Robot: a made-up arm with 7 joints. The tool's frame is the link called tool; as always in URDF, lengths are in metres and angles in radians. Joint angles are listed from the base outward.
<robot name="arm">
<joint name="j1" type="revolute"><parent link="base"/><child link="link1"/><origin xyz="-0.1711 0.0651 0.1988"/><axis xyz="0 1 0"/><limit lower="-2.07" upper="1.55"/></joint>
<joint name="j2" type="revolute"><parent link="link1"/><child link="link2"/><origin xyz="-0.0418 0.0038 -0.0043"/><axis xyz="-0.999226 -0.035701 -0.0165"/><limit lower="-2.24" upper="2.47"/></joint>
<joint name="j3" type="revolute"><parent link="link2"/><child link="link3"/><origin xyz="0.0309 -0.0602 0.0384"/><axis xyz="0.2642 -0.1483 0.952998"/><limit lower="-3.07" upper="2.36"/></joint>
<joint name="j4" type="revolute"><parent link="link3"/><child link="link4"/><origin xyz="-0.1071 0.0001 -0.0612"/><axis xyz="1 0 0"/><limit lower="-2.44" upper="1.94"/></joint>
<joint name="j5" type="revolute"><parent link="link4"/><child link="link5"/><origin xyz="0.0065 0.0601 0.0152"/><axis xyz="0 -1 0"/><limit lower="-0.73" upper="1.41"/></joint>
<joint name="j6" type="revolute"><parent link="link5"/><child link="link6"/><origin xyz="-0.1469 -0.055 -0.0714"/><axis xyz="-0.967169 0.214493 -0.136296"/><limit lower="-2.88" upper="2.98"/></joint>
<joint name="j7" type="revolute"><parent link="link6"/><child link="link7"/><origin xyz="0.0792 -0.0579 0.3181"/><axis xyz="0 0 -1"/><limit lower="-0.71" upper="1.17"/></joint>
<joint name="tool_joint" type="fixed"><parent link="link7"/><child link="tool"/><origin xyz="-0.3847 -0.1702 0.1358" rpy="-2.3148 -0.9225 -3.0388"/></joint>
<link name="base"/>
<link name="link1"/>
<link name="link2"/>
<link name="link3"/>
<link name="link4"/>
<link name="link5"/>
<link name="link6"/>
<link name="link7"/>
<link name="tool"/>
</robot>
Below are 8 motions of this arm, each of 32 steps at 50 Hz.
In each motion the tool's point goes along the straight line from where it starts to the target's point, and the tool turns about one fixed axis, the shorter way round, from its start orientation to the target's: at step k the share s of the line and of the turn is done. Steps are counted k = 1, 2, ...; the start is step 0. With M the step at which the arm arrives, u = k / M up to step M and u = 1 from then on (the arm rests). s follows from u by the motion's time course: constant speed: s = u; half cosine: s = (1 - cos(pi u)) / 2; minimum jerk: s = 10 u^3 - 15 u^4 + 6 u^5.
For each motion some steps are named. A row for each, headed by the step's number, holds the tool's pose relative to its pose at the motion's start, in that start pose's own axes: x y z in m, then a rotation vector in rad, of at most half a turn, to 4 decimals.
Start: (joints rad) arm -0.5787 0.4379 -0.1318 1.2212 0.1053 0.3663 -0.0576
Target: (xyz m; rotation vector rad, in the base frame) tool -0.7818 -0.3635 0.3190 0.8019 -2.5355 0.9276
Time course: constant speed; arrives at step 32
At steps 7, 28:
7: 0.0074 -0.0481 -0.0365 0.0332 0.0377 -0.0660
28: 0.0296 -0.1923 -0.1458 0.1328 0.1508 -0.2641

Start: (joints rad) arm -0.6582 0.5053 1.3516 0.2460 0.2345 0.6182 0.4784
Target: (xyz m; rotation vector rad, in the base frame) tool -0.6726 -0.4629 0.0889 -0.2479 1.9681 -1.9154
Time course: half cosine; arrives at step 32
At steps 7, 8, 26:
7: -0.0045 0.0222 0.0039 0.0023 -0.0118 0.0321
8: -0.0058 0.0286 0.0051 0.0030 -0.0152 0.0414
26: -0.0362 0.1791 0.0318 0.0187 -0.0951 0.2591

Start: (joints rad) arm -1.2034 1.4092 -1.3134 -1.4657 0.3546 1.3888 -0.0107
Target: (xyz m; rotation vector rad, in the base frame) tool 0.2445 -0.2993 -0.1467 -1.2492 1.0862 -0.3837
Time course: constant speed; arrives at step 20
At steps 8, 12, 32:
8: -0.0197 0.0486 0.0243 -0.0741 -0.0606 0.0587
12: -0.0296 0.0729 0.0364 -0.1112 -0.0909 0.0881
32: -0.0493 0.1216 0.0607 -0.1853 -0.1516 0.1468

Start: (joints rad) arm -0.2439 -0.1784 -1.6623 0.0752 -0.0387 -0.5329 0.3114
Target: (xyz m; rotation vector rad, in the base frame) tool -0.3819 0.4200 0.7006 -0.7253 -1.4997 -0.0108
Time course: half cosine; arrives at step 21
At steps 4, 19, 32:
4: 0.0028 -0.0016 -0.0253 0.0546 0.0353 0.0064
19: 0.0316 -0.0178 -0.2843 0.6150 0.3976 0.0717
32: 0.0323 -0.0182 -0.2907 0.6290 0.4066 0.0734

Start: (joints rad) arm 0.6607 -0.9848 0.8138 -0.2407 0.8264 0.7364 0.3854
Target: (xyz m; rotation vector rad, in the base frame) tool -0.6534 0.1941 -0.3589 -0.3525 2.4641 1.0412
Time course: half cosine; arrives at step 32
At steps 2, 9, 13, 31, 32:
2: -0.0057 0.0017 0.0040 -0.0071 -0.0100 -0.0060
9: -0.1093 0.0328 0.0765 -0.1356 -0.1894 -0.1138
13: -0.2122 0.0637 0.1484 -0.2633 -0.3678 -0.2210
31: -0.5964 0.1791 0.4172 -0.7401 -1.0339 -0.6212
32: -0.5979 0.1795 0.4182 -0.7419 -1.0363 -0.6227

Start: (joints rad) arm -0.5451 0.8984 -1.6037 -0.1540 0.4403 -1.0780 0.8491
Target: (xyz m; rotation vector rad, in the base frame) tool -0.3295 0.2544 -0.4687 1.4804 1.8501 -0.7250
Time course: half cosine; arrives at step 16
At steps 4, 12, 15, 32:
4: -0.0182 -0.0186 0.0258 0.0173 -0.0492 -0.0298
12: -0.1059 -0.1086 0.1503 0.1010 -0.2870 -0.1734
15: -0.1229 -0.1260 0.1744 0.1171 -0.3330 -0.2012
32: -0.1241 -0.1272 0.1761 0.1183 -0.3363 -0.2032

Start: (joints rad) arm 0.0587 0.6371 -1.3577 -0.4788 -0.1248 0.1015 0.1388
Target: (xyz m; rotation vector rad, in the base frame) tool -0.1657 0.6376 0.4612 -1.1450 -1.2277 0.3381
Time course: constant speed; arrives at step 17
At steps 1, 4, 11, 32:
1: -0.0068 -0.0167 0.0036 -0.0079 -0.0073 -0.0383
4: -0.0273 -0.0669 0.0145 -0.0315 -0.0293 -0.1532
11: -0.0750 -0.1839 0.0398 -0.0865 -0.0805 -0.4213
32: -0.1159 -0.2842 0.0614 -0.1337 -0.1244 -0.6511

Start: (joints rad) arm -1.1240 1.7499 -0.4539 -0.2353 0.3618 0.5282 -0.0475
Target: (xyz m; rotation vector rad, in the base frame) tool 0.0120 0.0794 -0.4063 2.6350 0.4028 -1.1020
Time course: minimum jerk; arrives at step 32
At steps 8, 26, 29, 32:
8: -0.0051 0.0174 -0.0103 -0.0702 0.0042 0.0121
26: -0.0467 0.1594 -0.0945 -0.6452 0.0387 0.1109
29: -0.0487 0.1664 -0.0986 -0.6734 0.0404 0.1158
32: -0.0491 0.1676 -0.0993 -0.6782 0.0407 0.1166

